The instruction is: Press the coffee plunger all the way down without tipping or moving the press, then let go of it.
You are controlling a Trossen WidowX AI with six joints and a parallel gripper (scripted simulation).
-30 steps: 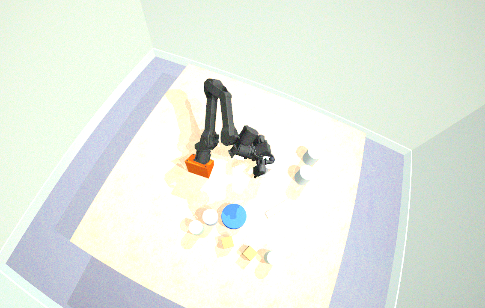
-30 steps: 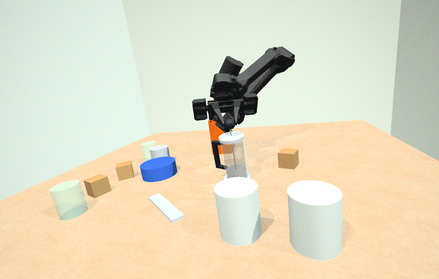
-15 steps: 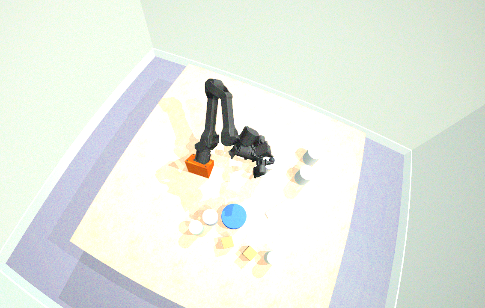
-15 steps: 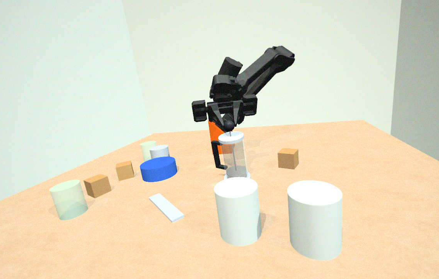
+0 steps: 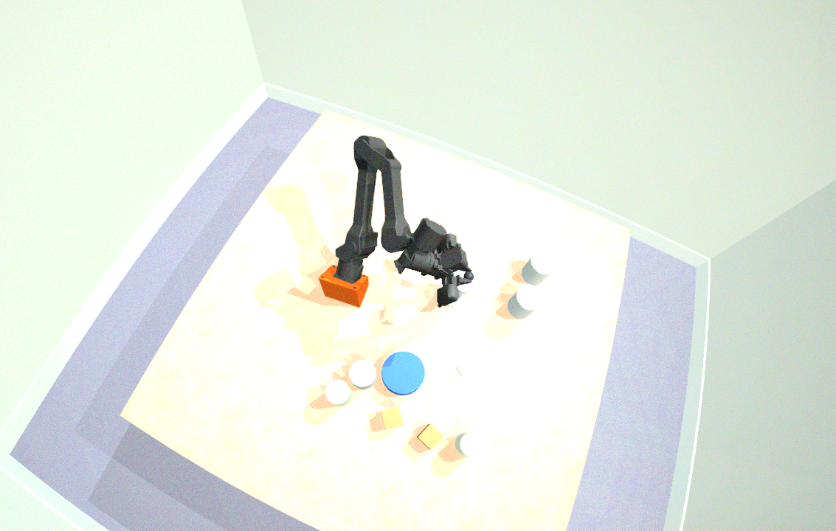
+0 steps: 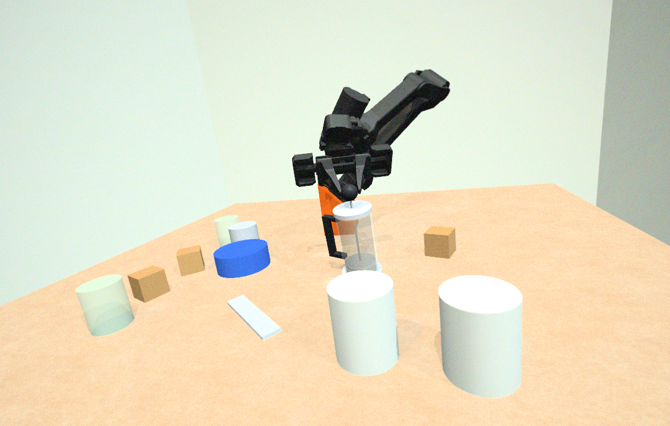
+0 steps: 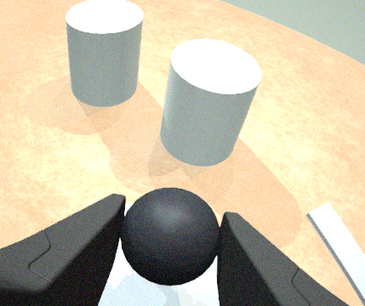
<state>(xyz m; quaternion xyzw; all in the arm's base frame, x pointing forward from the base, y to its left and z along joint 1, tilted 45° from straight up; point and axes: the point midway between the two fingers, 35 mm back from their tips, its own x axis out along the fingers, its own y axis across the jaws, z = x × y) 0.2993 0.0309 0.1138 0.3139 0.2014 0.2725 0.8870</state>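
Now: gripper tip 8 cm above the glass coffee press, 2 cm to the left of it and 2 cm past it. From my gripper tip the other things lie so: blue disc 29 cm to the right, 15 cm below, 7 cm behind.
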